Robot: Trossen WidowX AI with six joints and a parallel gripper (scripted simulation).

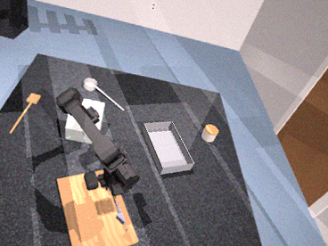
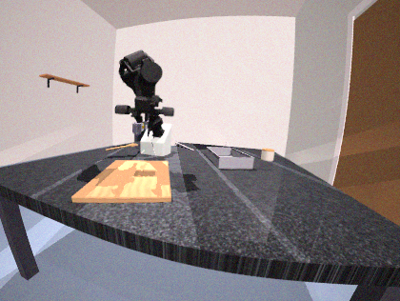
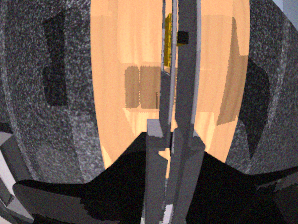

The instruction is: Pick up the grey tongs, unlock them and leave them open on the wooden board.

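Right now the wooden board is 14 cm below my gripper tip, 3 cm behind it and 2 cm to the right of it. Also, from my gripper tip: small cup: 60 cm to the left, 47 cm ahead, 11 cm below; roasting tin: 41 cm to the left, 22 cm ahead, 12 cm below.
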